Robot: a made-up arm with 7 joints. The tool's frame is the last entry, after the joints. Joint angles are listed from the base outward. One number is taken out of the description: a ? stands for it. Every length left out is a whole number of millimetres.
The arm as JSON. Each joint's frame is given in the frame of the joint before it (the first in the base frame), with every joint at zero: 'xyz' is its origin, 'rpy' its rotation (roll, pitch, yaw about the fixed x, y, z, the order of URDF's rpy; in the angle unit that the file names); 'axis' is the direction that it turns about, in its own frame. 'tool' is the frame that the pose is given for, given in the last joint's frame.
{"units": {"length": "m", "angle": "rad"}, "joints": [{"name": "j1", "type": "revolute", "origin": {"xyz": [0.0, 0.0, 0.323], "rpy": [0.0, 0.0, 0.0]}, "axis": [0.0, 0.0, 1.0]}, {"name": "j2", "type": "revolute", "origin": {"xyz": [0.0, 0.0, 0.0], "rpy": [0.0, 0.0, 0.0]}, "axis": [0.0, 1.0, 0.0]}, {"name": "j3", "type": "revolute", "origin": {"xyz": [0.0, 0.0, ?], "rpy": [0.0, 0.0, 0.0]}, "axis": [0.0, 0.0, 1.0]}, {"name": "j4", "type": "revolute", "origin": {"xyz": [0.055, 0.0, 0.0], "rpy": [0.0, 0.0, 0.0]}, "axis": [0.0, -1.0, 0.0]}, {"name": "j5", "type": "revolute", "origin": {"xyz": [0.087, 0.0, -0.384], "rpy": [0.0, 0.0, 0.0]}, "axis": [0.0, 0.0, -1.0]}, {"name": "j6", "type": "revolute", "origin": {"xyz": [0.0, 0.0, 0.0], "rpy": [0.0, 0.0, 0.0]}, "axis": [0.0, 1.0, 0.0]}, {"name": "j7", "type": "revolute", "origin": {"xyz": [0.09, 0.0, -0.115], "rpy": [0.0, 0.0, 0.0]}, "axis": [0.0, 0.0, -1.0]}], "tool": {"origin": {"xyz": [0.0, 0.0, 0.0], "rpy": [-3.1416, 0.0, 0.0]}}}
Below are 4 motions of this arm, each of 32 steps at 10 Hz.
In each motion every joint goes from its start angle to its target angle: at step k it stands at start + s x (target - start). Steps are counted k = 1, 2, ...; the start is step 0. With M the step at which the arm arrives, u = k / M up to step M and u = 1 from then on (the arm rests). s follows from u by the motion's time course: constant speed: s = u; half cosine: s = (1 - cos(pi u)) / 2; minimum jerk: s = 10 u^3 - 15 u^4 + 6 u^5.
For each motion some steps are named. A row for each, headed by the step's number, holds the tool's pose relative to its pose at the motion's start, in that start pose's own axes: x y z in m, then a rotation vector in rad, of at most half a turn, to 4 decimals.
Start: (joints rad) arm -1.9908 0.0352 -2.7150 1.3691 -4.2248 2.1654 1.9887
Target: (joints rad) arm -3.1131 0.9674 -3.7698 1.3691 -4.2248 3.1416 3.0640
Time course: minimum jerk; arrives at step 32
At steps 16, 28, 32:
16: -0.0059 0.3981 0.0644 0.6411 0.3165 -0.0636
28: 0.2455 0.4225 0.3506 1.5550 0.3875 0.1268
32: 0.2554 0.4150 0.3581 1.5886 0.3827 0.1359

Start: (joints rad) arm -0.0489 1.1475 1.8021 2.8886 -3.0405 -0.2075 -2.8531
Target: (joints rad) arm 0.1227 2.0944 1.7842 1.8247 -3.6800 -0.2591 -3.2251
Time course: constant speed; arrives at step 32
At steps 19, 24, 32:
19: -0.1525 0.4909 -0.1654 -0.5397 -0.5703 -0.1590
24: -0.2152 0.5662 -0.2566 -0.5860 -0.7593 -0.1493
32: -0.3190 0.6258 -0.4165 -0.5631 -1.0505 -0.0901

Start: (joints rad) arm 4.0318 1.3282 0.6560 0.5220 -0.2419 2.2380 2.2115
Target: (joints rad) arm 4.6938 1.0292 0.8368 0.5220 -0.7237 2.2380 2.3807
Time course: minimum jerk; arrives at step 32
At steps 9, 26, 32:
9: -0.0007 0.0024 -0.0052 0.0264 0.0964 0.1602
26: -0.0364 0.0332 -0.0581 0.2365 0.7860 1.0116
32: -0.0414 0.0352 -0.0620 0.2532 0.8342 1.0566

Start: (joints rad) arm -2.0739 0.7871 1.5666 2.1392 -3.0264 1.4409 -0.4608
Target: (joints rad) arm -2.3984 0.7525 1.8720 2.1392 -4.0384 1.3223 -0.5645
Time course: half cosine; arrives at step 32
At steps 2, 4, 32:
2: -0.0018 0.0010 0.0013 -0.0082 -0.0052 -0.0012
4: -0.0070 0.0041 0.0051 -0.0325 -0.0206 -0.0050
32: -0.1838 0.0971 0.0696 -0.8095 -0.6175 -0.2811

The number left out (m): 0.386
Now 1 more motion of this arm.
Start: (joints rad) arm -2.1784 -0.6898 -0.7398 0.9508 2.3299 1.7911 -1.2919
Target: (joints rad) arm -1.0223 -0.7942 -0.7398 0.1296 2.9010 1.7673 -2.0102
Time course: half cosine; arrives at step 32
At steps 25, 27, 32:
25: -0.4535 0.0200 -0.1302 -0.4204 0.3284 0.6853
27: -0.4754 0.0014 -0.1407 -0.4642 0.3025 0.7214
32: -0.4968 -0.0204 -0.1529 -0.5107 0.2672 0.7587

